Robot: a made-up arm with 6 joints. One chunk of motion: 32 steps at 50 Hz.
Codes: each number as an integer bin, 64 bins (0 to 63) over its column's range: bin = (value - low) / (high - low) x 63, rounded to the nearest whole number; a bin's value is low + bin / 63 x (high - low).
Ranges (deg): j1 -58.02..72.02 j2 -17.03..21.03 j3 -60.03..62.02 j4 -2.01..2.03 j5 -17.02..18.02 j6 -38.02..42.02
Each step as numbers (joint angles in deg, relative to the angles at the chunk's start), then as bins.
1 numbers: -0.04 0.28 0.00 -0.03 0.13 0.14
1 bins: 28 29 31 31 31 30
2 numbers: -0.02 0.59 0.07 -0.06 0.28 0.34
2 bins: 28 29 31 30 31 30
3 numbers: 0.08 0.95 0.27 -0.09 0.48 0.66
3 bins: 28 30 31 30 31 30
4 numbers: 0.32 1.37 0.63 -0.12 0.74 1.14
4 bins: 28 30 31 29 32 31
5 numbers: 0.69 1.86 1.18 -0.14 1.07 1.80
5 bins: 28 31 32 29 33 31
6 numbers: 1.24 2.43 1.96 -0.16 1.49 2.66
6 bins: 29 32 32 29 33 32
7 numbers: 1.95 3.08 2.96 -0.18 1.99 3.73
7 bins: 29 33 33 29 34 33
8 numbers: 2.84 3.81 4.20 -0.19 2.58 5.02
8 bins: 29 34 33 28 35 34
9 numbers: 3.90 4.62 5.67 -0.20 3.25 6.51
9 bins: 30 36 34 28 36 35
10 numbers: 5.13 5.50 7.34 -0.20 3.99 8.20
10 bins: 31 37 35 28 38 36
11 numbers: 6.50 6.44 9.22 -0.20 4.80 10.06
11 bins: 31 39 36 28 39 38
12 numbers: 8.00 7.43 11.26 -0.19 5.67 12.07
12 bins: 32 40 37 28 41 39
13 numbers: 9.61 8.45 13.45 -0.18 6.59 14.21
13 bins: 33 42 38 29 42 41
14 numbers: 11.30 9.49 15.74 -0.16 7.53 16.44
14 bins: 34 44 39 29 44 43
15 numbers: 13.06 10.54 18.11 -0.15 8.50 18.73
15 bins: 34 46 40 29 46 45
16 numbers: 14.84 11.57 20.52 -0.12 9.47 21.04
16 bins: 35 47 42 29 48 46
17 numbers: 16.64 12.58 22.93 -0.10 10.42 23.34
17 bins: 36 49 43 30 49 48
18 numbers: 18.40 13.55 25.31 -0.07 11.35 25.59
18 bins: 37 51 44 30 51 50
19 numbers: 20.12 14.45 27.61 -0.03 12.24 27.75
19 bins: 38 52 45 31 53 52
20 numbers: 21.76 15.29 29.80 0.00 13.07 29.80
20 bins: 39 53 46 31 54 53
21 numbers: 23.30 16.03 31.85 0.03 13.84 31.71
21 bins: 39 55 47 32 55 55
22 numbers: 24.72 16.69 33.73 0.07 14.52 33.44
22 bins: 40 56 48 32 57 56
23 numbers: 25.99 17.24 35.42 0.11 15.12 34.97
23 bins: 41 57 49 33 58 57
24 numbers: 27.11 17.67 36.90 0.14 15.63 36.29
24 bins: 41 57 50 34 59 58
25 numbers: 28.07 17.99 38.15 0.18 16.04 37.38
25 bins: 42 58 51 34 59 59
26 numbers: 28.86 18.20 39.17 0.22 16.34 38.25
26 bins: 42 58 51 35 60 60
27 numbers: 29.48 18.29 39.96 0.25 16.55 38.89
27 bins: 42 58 52 35 60 61
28 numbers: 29.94 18.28 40.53 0.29 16.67 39.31
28 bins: 43 58 52 36 61 61
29 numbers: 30.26 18.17 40.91 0.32 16.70 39.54
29 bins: 43 58 52 36 61 61
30 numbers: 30.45 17.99 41.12 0.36 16.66 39.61
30 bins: 43 58 52 37 61 61
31 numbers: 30.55 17.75 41.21 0.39 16.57 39.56
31 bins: 43 58 52 37 60 61
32 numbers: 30.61 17.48 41.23 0.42 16.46 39.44
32 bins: 43 57 52 38 60 61
